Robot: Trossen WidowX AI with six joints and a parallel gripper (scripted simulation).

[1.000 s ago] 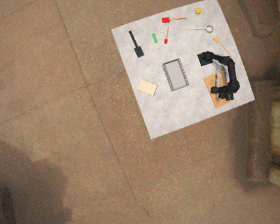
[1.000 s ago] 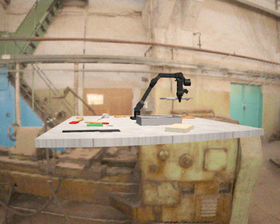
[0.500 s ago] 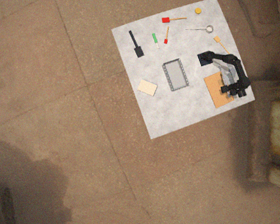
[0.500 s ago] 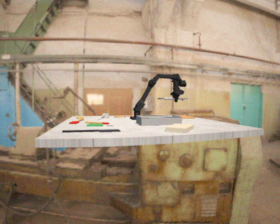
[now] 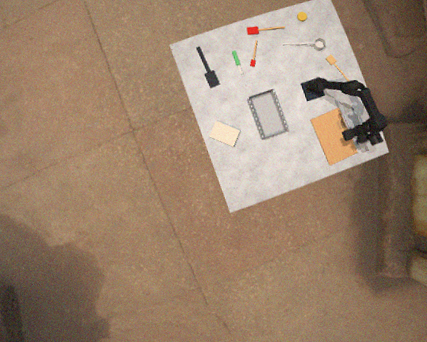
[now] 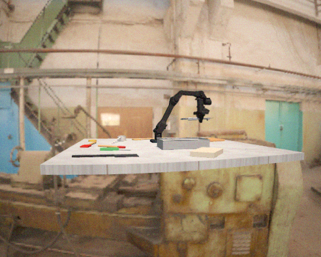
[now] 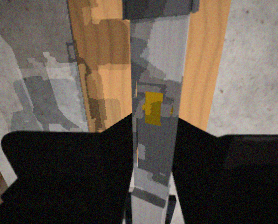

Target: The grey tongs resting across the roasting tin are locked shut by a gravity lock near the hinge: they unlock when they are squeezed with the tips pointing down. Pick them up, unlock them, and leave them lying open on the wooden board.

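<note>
My gripper tip is now 1 cm past the yellow mark, 2 cm to the right of it and 4 cm below it. Round my gripper tip: wooden board: 15 cm below; then grey roasting tin: 48 cm ahead, 23 cm to the right, 13 cm below; then cream block: 79 cm ahead, 14 cm to the right, 14 cm below.
</note>
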